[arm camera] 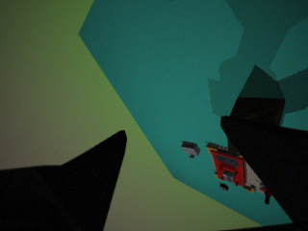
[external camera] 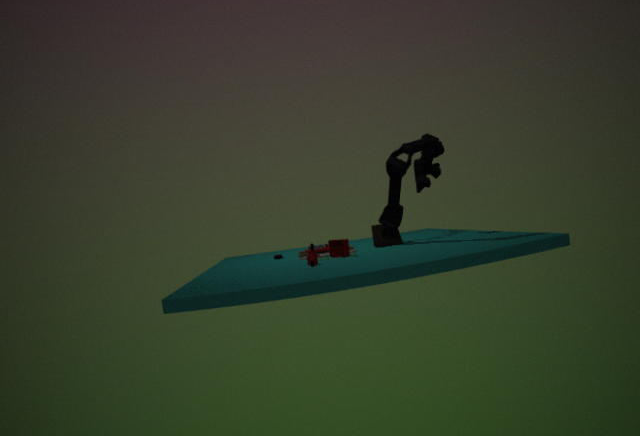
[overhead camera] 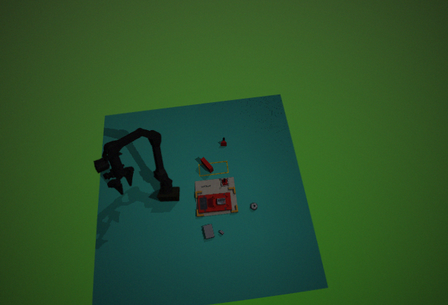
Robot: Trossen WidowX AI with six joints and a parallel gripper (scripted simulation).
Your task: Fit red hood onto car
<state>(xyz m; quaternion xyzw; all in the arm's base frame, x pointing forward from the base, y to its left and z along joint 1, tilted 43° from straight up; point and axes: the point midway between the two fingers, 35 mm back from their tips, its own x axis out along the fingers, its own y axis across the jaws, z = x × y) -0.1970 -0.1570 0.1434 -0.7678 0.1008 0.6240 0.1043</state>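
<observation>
Right now my gripper tip is 440 mm short of the red hood, 220 mm above it and 200 mm to the right of it. From my gripper tip the other things lie so: grey jig (490 mm ahead, 240 mm below, 20 mm to the right); then grey engine block (510 mm ahead, 230 mm below, 40 mm to the right).
</observation>
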